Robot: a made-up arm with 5 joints.
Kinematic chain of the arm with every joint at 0, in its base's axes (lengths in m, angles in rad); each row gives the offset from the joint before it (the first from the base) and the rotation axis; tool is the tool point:
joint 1: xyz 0 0 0.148 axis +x
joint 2: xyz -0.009 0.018 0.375 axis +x
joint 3: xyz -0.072 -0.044 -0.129 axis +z
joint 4: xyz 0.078 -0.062 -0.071 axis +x
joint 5: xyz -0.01 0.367 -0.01 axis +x
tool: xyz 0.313 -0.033 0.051
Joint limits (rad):
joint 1: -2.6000..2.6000
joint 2: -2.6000..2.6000
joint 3: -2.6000..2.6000
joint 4: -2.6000..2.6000
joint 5: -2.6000..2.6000
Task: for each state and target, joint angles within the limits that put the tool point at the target. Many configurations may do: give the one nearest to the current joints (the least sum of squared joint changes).
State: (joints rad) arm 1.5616 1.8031 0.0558 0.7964 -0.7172
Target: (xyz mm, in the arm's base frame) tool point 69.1 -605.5 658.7
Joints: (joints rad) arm 0.9830 1.5379 0.5946 0.2515 -0.8183
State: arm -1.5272 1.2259 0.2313 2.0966 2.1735
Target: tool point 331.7 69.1 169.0
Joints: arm -1.5916 1.5961 0.1117 2.5355 2.1360
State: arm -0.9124 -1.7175 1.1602 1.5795 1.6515
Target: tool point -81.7 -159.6 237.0
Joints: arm -0.2006 -2.2058 1.1634 0.9606 1.7498
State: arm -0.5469 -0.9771 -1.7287 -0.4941 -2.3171
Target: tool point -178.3 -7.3 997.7
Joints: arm -0.8663 -1.0259 -2.3759 -0.6778 -2.3554
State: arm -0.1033 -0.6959 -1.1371 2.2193 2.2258
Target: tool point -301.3 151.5 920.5
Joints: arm -0.4848 -0.7690 -1.5106 2.3028 2.2243
